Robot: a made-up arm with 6 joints.
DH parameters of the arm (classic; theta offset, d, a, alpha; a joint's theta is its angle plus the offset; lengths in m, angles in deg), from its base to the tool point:
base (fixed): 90 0.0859 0 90
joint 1: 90 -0.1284 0.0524 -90
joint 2: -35.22 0 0.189 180
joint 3: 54.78 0.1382 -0.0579 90
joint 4: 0 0.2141 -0.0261 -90
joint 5: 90 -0.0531 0.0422 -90
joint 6: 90 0.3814 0.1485 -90
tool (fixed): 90 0.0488 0 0
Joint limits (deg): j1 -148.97..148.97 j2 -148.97..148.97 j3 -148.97..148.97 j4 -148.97..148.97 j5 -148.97..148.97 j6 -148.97..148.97
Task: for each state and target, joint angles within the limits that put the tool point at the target. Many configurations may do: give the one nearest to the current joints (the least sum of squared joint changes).
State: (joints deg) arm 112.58 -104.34 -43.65 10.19 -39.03 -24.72
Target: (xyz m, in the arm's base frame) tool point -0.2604 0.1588 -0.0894
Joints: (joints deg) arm 145.22 -98.46 -85.86 29.03 -14.59 -21.01
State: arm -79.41 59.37 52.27 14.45 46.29 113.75
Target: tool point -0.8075 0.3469 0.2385
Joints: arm -62.52 72.93 38.56 29.21 28.91 113.61
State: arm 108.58 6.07 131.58 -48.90 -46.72 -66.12
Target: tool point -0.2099 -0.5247 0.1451
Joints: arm 98.27 18.37 121.13 -50.77 -54.15 -72.60
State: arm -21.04 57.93 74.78 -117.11 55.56 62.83
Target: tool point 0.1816 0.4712 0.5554
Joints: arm -11.74 63.61 98.01 -138.39 30.17 76.98
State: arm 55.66 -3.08 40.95 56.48 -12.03 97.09
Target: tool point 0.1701 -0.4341 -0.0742
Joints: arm 73.88 -19.77 49.39 77.33 -16.19 90.22
